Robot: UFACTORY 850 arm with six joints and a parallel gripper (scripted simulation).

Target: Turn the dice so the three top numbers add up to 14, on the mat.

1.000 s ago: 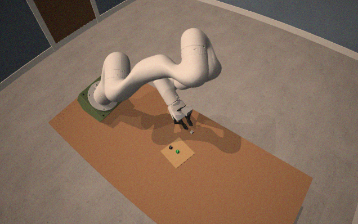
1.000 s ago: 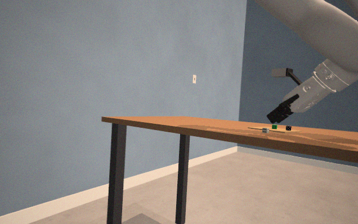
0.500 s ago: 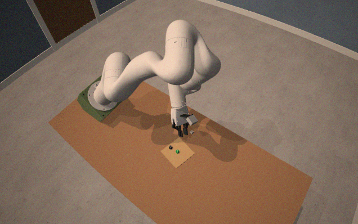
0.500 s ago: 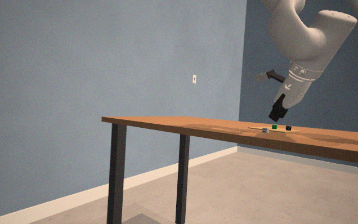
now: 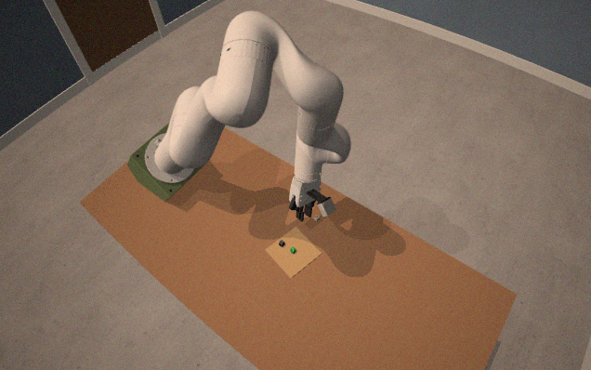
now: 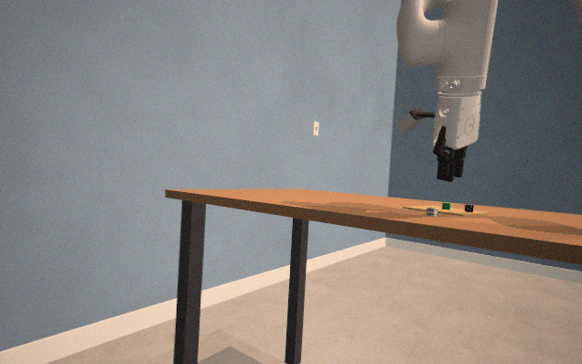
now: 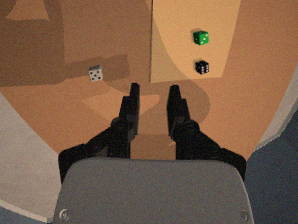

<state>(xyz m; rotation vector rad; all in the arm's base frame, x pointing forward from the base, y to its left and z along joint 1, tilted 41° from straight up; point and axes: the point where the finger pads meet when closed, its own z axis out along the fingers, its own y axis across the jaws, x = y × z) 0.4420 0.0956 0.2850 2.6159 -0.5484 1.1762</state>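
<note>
My hand is 2 cm short of the white die, 5 cm to the right of it and 9 cm above it. Round my hand: black die: 3 cm behind, 10 cm to the right, 9 cm below; then green die: 2 cm ahead, 10 cm to the right, 9 cm below; then mat: 2 cm ahead, 10 cm to the right, 10 cm below.
</note>
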